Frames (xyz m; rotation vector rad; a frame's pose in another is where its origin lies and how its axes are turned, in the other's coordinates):
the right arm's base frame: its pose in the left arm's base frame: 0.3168 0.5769 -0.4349 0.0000 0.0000 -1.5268
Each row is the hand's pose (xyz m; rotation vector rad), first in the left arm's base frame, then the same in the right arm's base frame.
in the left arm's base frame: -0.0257 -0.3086 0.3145 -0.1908 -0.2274 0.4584
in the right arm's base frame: 0.8696 -0.3811 0.7494 0.0227 -0.3478 1.9720
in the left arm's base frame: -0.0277 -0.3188 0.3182 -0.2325 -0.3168 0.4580
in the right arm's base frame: 0.8797 -0.3836 0.7531 0.0599 -0.4573 1.9617
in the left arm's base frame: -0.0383 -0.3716 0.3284 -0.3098 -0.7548 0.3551
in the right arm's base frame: 0.9320 -0.3965 0.7633 0.3436 -0.8757 1.7835
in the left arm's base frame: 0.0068 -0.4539 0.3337 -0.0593 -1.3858 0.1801
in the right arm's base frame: 1.0162 -0.3550 0.7686 1.0207 -1.1622 1.4271
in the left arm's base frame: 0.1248 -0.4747 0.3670 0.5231 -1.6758 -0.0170
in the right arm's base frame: 1.0421 -0.2381 0.8019 1.6525 -0.9131 1.0707
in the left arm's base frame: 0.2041 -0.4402 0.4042 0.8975 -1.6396 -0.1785
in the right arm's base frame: 1.0112 -0.1573 0.8391 1.8684 -0.5914 0.8613
